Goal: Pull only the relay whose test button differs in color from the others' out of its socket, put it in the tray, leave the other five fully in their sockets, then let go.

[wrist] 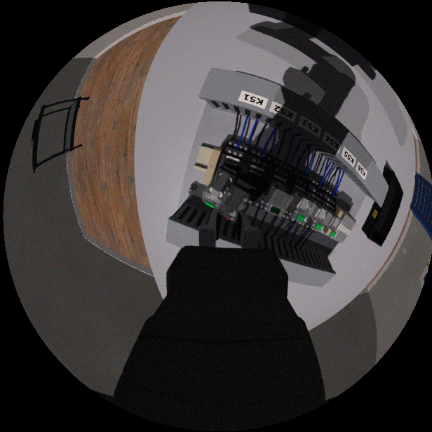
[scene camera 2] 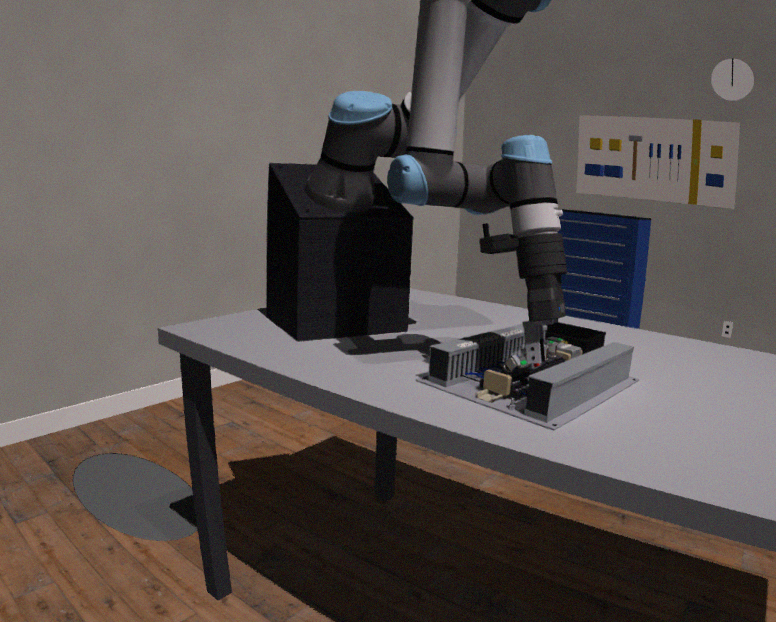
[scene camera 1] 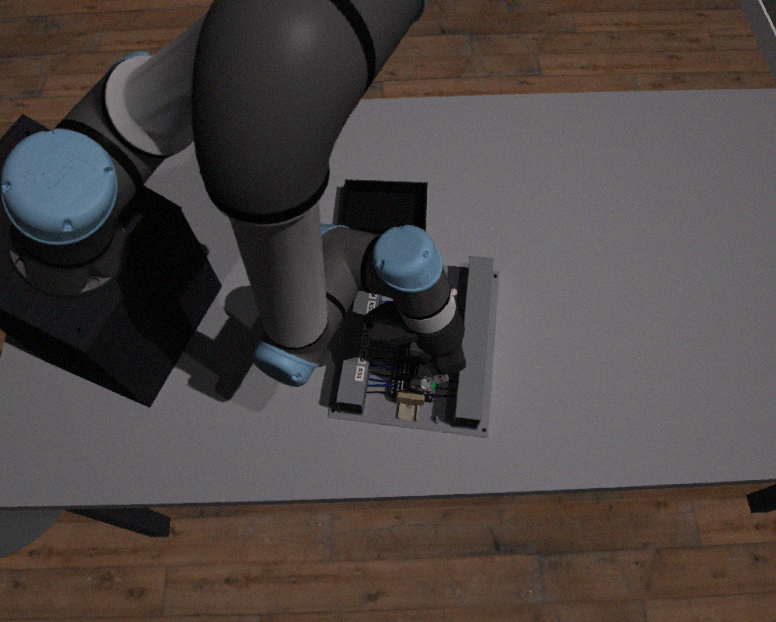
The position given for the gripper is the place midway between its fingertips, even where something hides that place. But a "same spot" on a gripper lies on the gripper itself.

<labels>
The gripper shows in the wrist view [228,218], in scene camera 2 and in scene camera 1. The same spot on the gripper: [scene camera 1: 438,378] is [scene camera 2: 530,351].
</labels>
